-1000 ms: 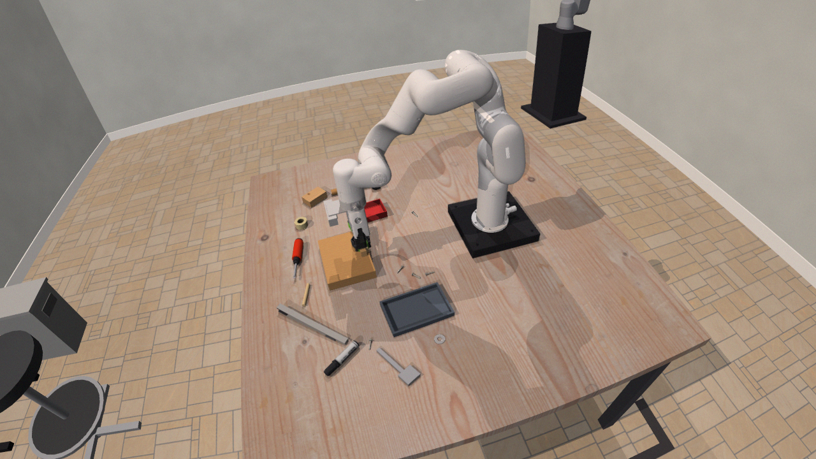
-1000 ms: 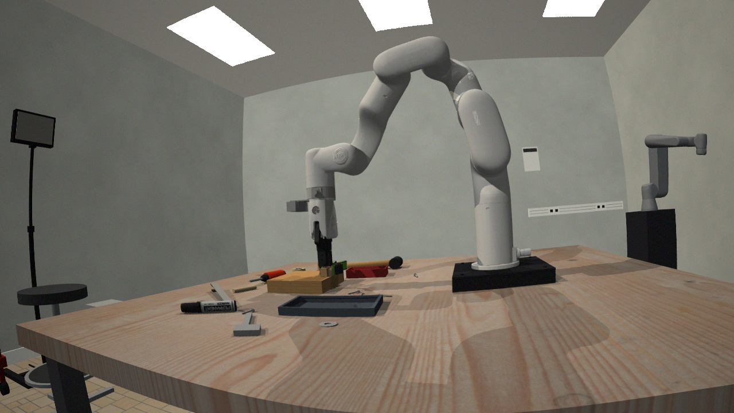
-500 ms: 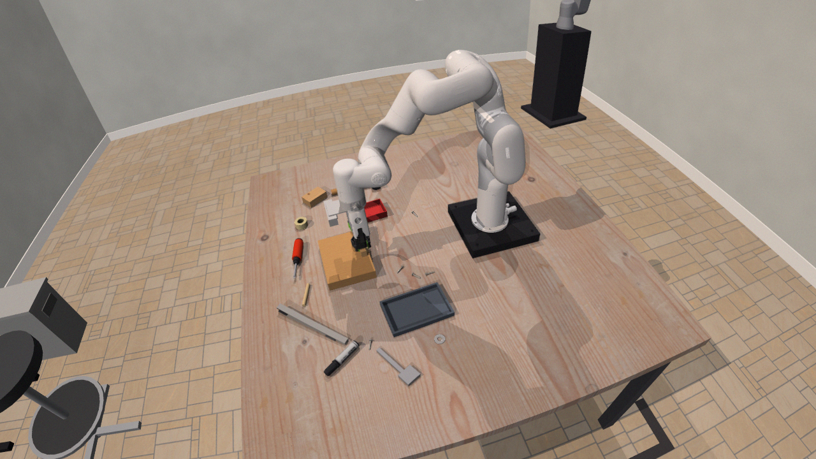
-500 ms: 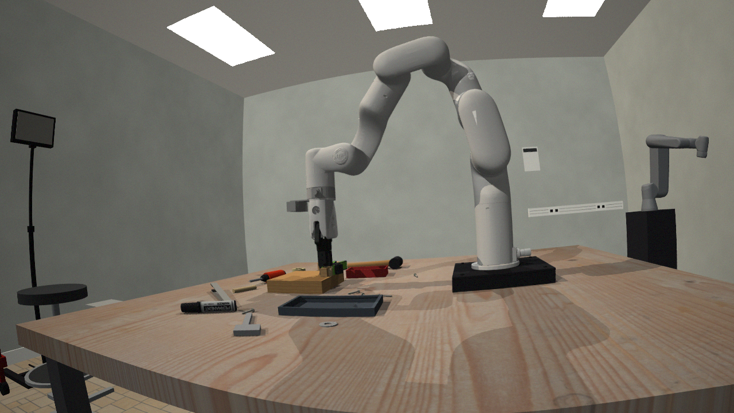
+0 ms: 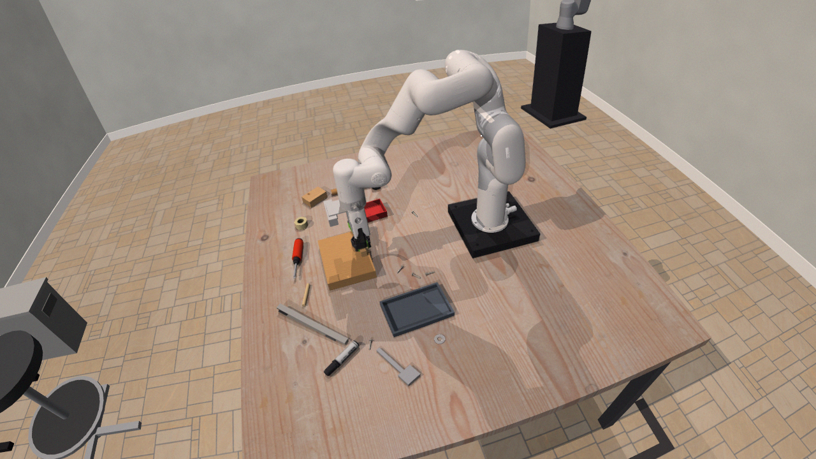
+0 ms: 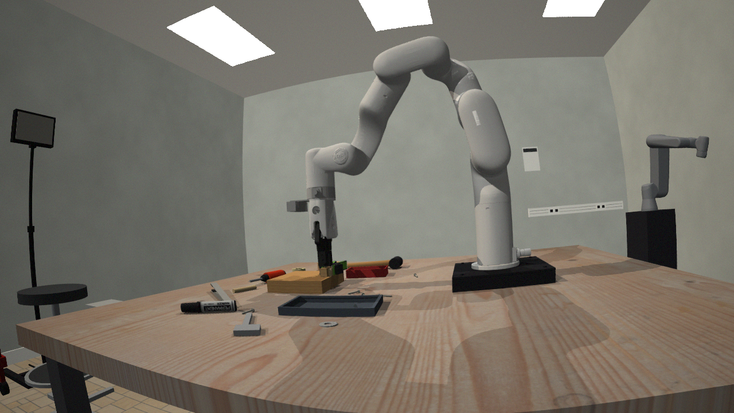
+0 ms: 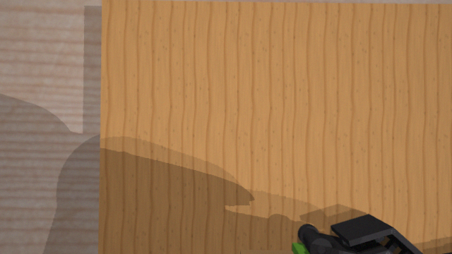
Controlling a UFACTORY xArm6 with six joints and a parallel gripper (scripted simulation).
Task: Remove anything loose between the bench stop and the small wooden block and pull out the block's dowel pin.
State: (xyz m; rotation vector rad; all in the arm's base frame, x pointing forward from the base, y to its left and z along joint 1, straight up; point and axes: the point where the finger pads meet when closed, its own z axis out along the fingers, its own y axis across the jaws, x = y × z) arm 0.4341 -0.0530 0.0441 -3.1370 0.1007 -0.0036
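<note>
Now: hand 2 cm above the dowel pin. From my hand the other things lie so: small wooden block 4 cm below; then red tray 8 cm behind, 20 cm to the right, 7 cm below; then orange bench board 5 cm ahead, 1 cm to the right, 5 cm below.
</note>
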